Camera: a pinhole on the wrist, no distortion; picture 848 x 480 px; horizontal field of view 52.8 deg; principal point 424.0 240.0 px. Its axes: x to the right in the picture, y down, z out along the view. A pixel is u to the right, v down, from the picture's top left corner.
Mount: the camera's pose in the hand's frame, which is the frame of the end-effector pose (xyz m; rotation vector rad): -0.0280 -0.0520 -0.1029 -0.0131 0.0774 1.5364
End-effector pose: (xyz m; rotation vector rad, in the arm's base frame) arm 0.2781 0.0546 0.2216 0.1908 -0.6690 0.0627
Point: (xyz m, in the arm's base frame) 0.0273 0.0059 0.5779
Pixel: 517 195
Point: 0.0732 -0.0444 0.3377
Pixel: 362 428
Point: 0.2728 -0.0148 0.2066
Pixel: 237 152
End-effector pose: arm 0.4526 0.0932 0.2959 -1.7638 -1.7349 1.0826
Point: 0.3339 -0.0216 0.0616
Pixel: 771 334
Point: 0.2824 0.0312 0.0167
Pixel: 714 193
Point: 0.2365 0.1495 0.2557
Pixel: outside the picture
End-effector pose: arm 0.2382 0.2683 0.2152 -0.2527 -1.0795 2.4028
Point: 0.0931 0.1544 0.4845
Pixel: 317 56
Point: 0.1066 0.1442 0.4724
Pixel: 335 89
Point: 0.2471 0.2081 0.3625
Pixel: 278 291
